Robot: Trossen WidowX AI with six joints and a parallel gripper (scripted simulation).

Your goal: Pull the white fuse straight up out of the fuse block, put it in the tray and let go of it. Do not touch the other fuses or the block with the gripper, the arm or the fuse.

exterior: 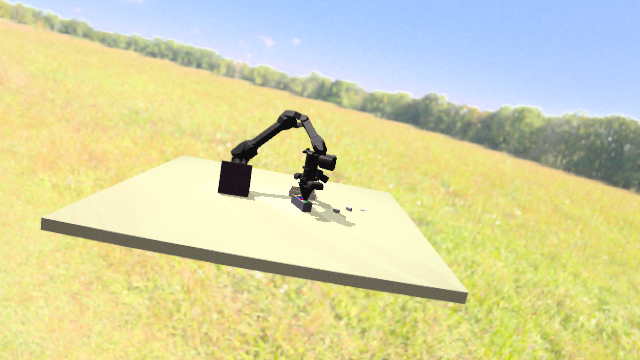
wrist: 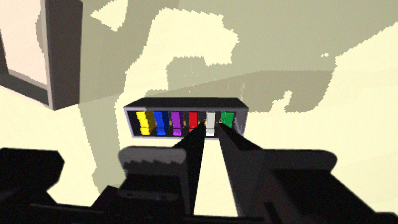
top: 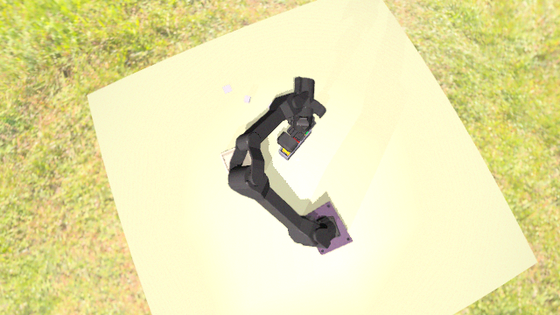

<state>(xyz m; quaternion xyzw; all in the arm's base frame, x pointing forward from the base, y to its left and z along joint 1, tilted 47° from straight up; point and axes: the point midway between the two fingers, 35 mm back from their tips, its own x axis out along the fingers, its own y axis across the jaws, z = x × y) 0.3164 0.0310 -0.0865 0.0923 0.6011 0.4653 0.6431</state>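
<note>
My gripper tip is now 20 mm above the white fuse. Round my gripper tip: shallow beige tray (30 mm behind, 230 mm to the left, 40 mm below).
</note>
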